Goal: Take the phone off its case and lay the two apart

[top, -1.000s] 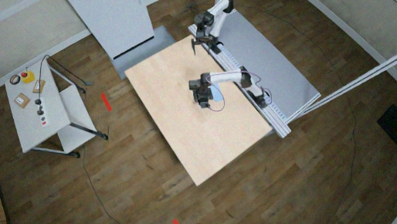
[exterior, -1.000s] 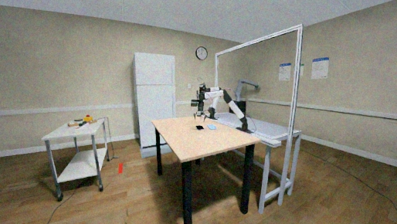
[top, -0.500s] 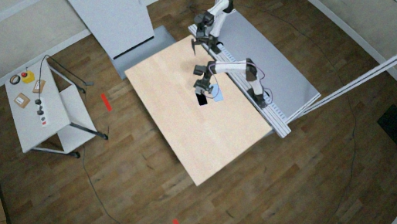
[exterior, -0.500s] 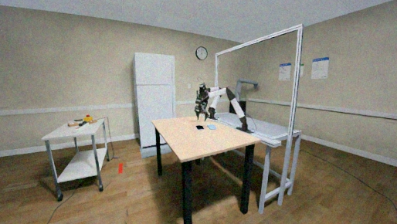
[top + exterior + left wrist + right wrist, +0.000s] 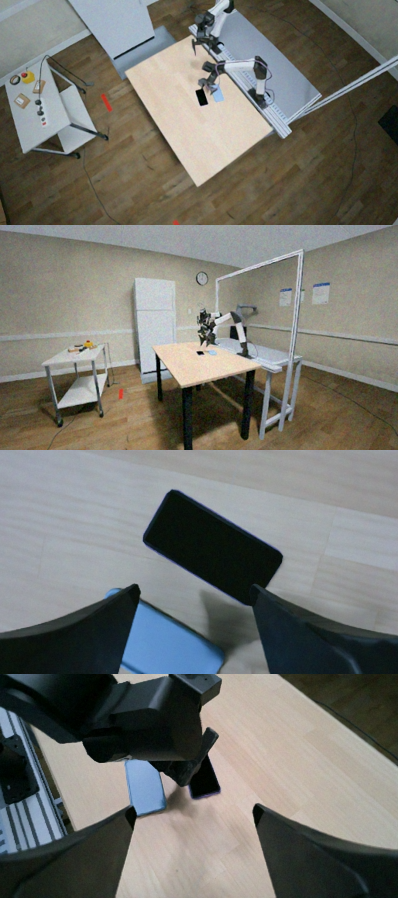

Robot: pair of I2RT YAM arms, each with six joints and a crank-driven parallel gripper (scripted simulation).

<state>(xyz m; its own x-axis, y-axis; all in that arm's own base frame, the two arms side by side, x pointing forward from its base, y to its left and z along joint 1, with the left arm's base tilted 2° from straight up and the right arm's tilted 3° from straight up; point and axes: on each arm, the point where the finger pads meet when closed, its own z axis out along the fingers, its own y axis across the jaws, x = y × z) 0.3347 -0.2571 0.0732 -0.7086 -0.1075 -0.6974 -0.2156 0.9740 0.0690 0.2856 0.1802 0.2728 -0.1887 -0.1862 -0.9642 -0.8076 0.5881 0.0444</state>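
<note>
Now: the black phone 4 cm ahead of my left hand, 1 cm to the right of it and 8 cm below it.
</note>
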